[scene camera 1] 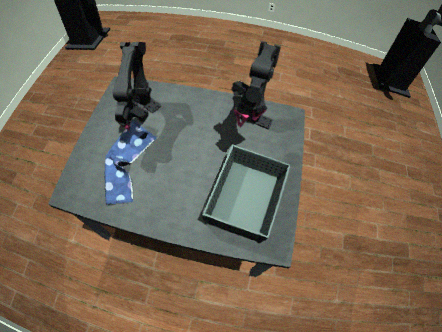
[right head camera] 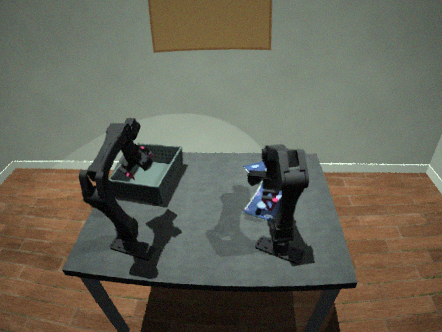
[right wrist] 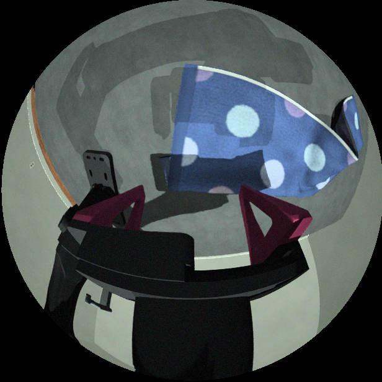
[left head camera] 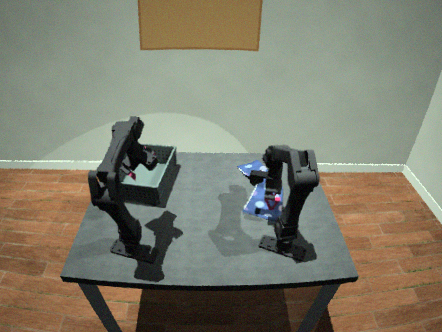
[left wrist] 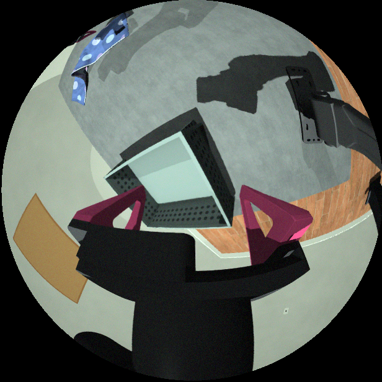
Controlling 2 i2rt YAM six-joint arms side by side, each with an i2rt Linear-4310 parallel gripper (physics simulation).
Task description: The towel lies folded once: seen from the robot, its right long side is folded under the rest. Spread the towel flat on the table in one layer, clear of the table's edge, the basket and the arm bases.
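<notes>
The blue towel with white and lilac dots [left head camera: 260,205] [right head camera: 261,206] [scene camera 1: 119,186] [left wrist: 102,46] [right wrist: 215,105] lies as a narrow, bent strip on the table [left head camera: 200,265] [scene camera 1: 172,200]. It has a dark, puckered crease near its middle, and its far part turns at an angle. The underside is mostly hidden. My right gripper [right wrist: 191,189] is open and empty, above the table beside the long outer edge of the towel's near part; its shadow crosses the cloth. My left gripper [left wrist: 192,190] [scene camera 1: 248,117] is open and empty, high above the table, away from the towel.
The grey-green basket [left head camera: 140,195] [right head camera: 135,194] [scene camera 1: 220,179] [left wrist: 212,172] stands at the far left of the table in the head views. The left arm base [left head camera: 122,248] and right arm base [left head camera: 268,244] are near the front edge. The towel's far end lies near the far edge.
</notes>
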